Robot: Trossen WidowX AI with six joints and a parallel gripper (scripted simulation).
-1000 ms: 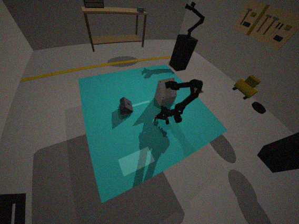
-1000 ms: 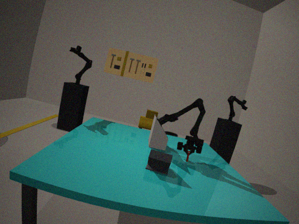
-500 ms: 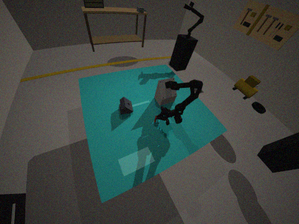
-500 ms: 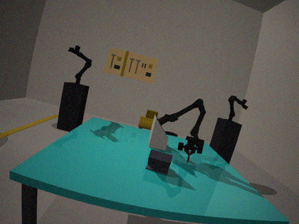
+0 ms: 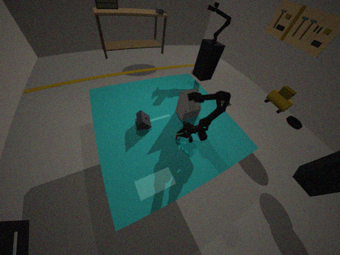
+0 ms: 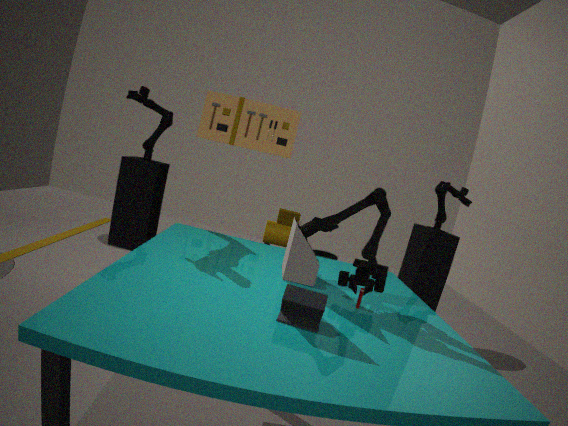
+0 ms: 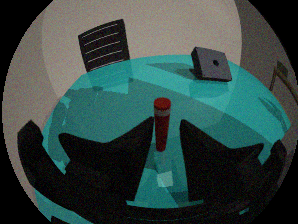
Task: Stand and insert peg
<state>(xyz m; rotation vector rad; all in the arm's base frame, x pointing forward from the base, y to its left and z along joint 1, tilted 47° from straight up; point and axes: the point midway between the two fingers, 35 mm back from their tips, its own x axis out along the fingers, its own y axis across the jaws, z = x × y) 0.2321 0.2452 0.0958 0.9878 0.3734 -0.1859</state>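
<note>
The red peg is right at my gripper tip. The rest, counted from my gripper tip: sloped grey panel (19 cm ahead, 25 cm to the right, 1 cm below).
</note>
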